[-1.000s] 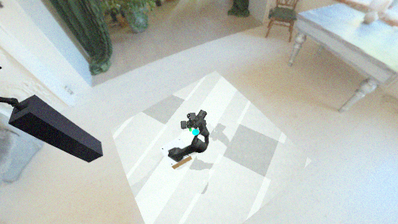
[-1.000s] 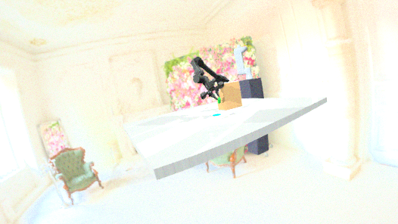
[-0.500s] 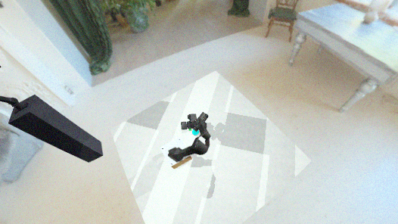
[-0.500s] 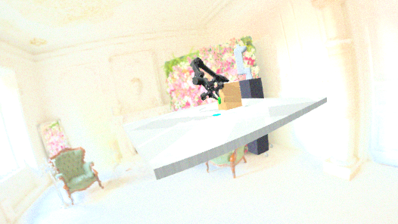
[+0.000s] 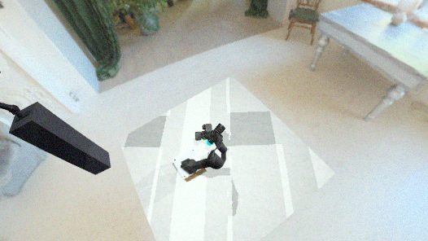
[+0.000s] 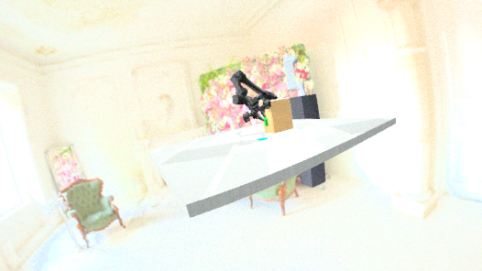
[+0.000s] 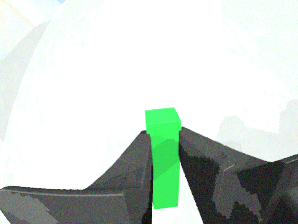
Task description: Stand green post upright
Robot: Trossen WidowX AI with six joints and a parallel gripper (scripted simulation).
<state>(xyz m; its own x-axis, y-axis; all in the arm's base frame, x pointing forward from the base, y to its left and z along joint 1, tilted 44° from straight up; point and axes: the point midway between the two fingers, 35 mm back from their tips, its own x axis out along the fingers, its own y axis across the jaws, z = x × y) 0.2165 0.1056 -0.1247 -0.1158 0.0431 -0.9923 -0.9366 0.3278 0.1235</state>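
The green post lies 10 mm behind my gripper tip, 10 mm to the right of it and 10 mm below it. Round my gripper tip: cyan circle: 20 mm ahead, 40 mm to the right, 110 mm below.
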